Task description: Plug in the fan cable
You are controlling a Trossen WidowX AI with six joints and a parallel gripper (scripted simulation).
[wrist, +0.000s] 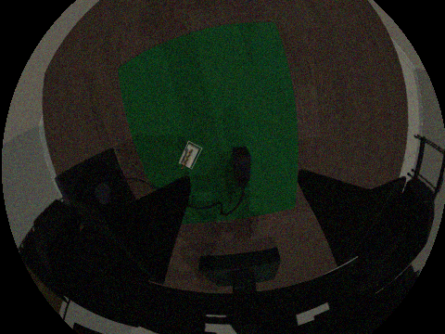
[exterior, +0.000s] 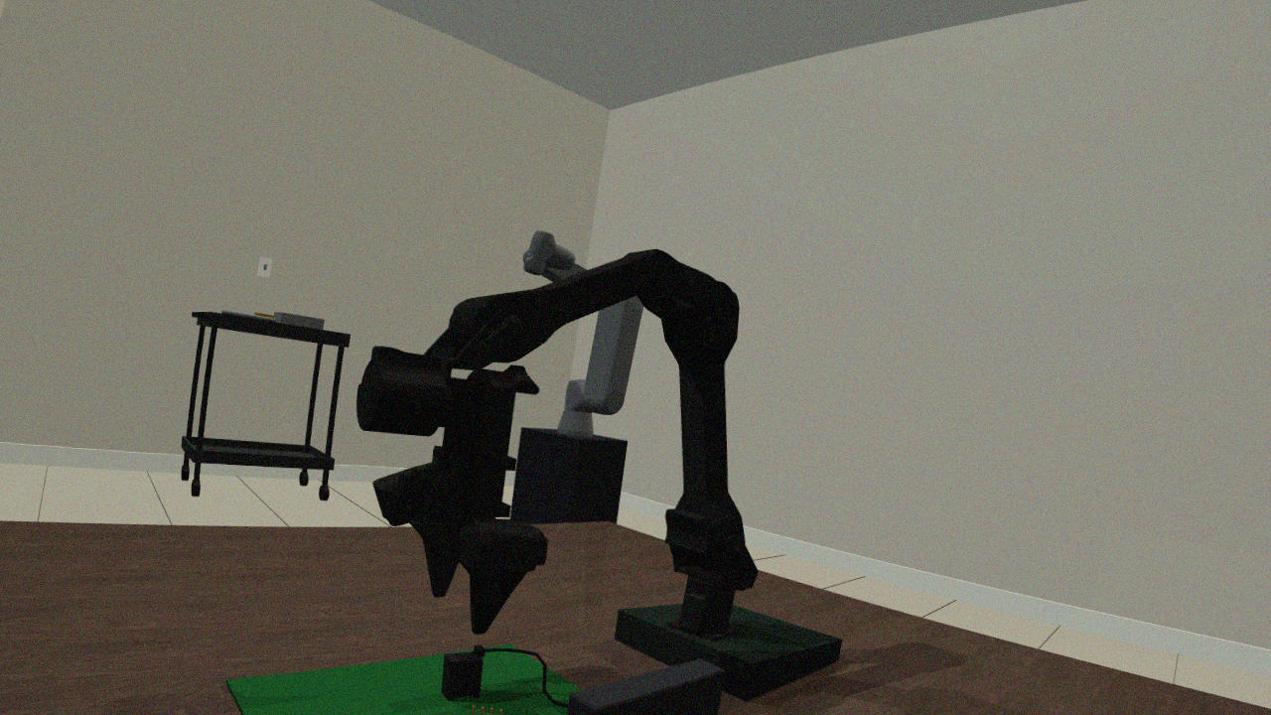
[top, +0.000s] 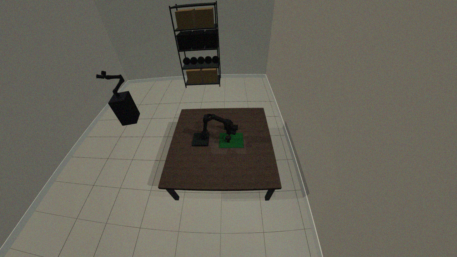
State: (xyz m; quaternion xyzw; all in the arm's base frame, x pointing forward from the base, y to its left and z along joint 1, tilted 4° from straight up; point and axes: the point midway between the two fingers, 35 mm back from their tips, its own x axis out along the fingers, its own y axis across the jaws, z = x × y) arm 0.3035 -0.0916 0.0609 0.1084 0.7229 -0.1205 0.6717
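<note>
My gripper tip is 60 mm above the dark plug and 10 mm past it. From my gripper tip the other things lie so: black fan: 220 mm to the left, 40 mm ahead, 30 mm below; then green board: 100 mm below, 30 mm to the left, 30 mm ahead.
</note>
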